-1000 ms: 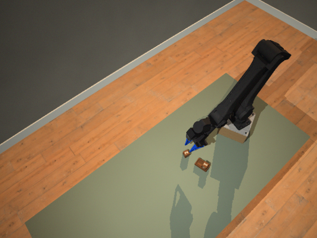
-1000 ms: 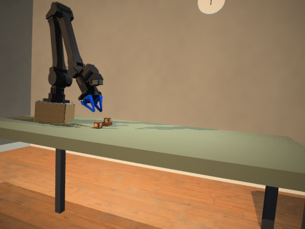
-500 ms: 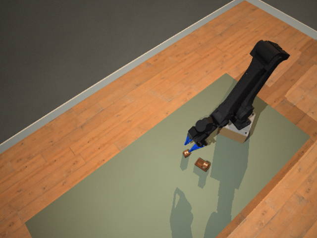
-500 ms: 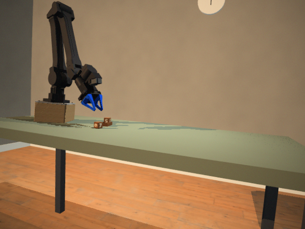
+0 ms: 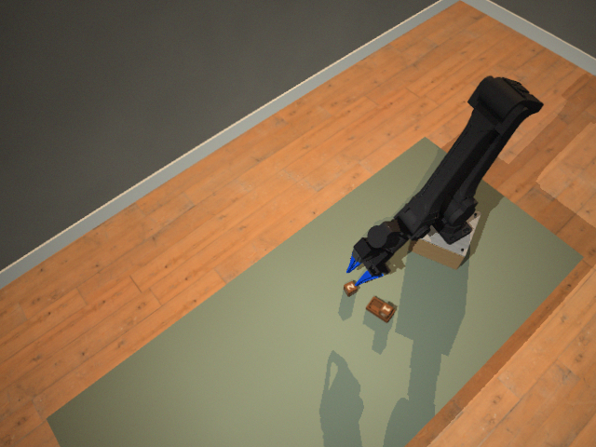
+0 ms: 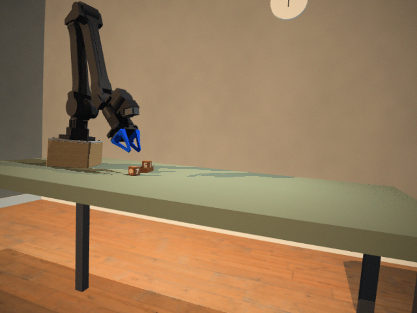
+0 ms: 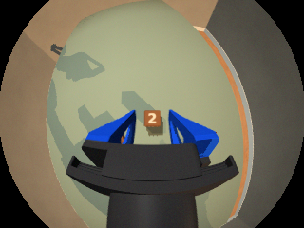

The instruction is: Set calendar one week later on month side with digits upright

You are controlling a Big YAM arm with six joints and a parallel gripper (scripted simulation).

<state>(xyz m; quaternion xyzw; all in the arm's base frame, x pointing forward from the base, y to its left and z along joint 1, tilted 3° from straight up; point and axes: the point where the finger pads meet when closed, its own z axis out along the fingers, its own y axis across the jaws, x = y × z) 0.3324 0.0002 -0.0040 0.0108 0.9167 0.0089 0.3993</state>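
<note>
My hand is 70 mm above the brown digit cube and 10 mm short of it. From my hand the other things lie so: brown tray: 100 mm to the left, 80 mm below, 40 mm behind.
</note>
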